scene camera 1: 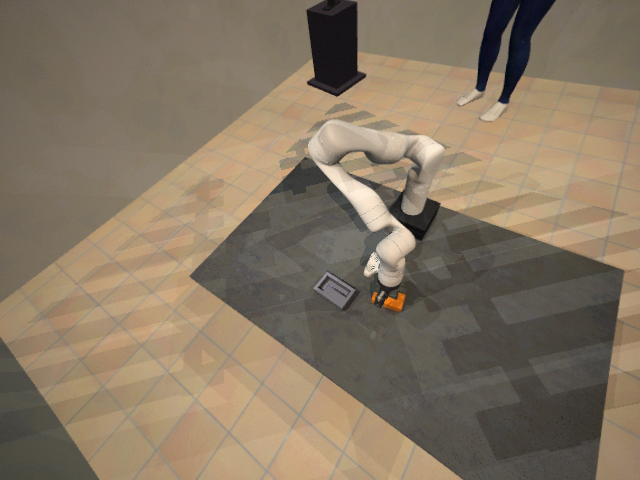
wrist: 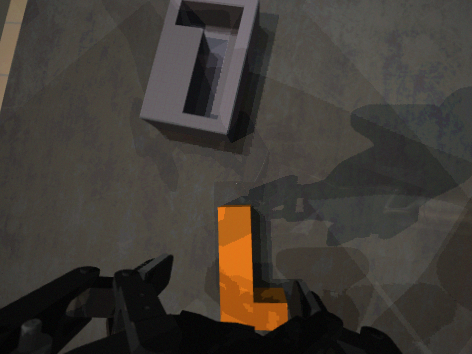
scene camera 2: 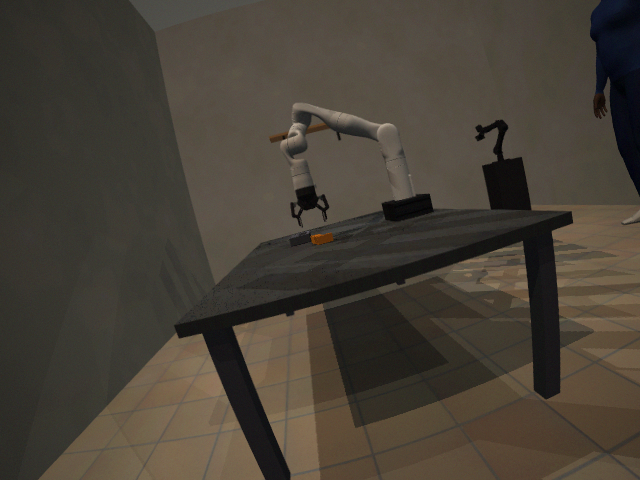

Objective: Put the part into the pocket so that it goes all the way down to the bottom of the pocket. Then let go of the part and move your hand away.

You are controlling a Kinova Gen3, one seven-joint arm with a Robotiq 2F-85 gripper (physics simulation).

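Places are measured from the arm's base along level axes (x ahead, y left, z up), in centimetres.
Pixels of known places: gripper, fingertip midpoint: (scene camera 1: 386, 294) (wrist: 230, 281) (scene camera 2: 313, 224); arm's base at its link origin: (scene camera 1: 412, 206) (scene camera 2: 404, 198).
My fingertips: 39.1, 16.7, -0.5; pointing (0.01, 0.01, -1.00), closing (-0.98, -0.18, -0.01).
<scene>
For each thing: its top centre in the pictures, then the offset to it from my fingertips, as dx, dy, dz. Level surfaces: height alone.
- orange L-shaped part at its top centre: (wrist: 252, 267) (scene camera 2: 320, 234) (scene camera 1: 388, 296) -1.6, +0.1, -4.5
- grey block at its top centre: (wrist: 198, 56) (scene camera 1: 334, 289) (scene camera 2: 299, 234) +9.9, -16.8, -3.8
- dark table at its surface level: dz -7.5
The orange L-shaped part (scene camera 1: 397, 302) (scene camera 2: 322, 238) (wrist: 235, 260) lies flat on the table. In the wrist view its long arm points up toward the block and its short foot points right at the near end. The grey block (scene camera 1: 336, 299) (scene camera 2: 298, 240) (wrist: 170, 80) stands beside it, slightly turned relative to the part. Its L-shaped pocket (wrist: 218, 50) is empty, with the short leg at the far end pointing left. My gripper (scene camera 1: 381, 299) (scene camera 2: 313, 222) (wrist: 230, 281) is open and above the part, one finger on each side in the wrist view. The gripper body hides the part's near edge.
The dark table (scene camera 1: 491, 335) (scene camera 2: 361, 258) carries both objects. The arm's black base (scene camera 1: 430, 217) (scene camera 2: 408, 206) stands at the table's far edge. Beyond the table are a black pedestal (scene camera 1: 333, 46) (scene camera 2: 506, 183) and a standing person (scene camera 1: 496, 51) (scene camera 2: 622, 56).
</scene>
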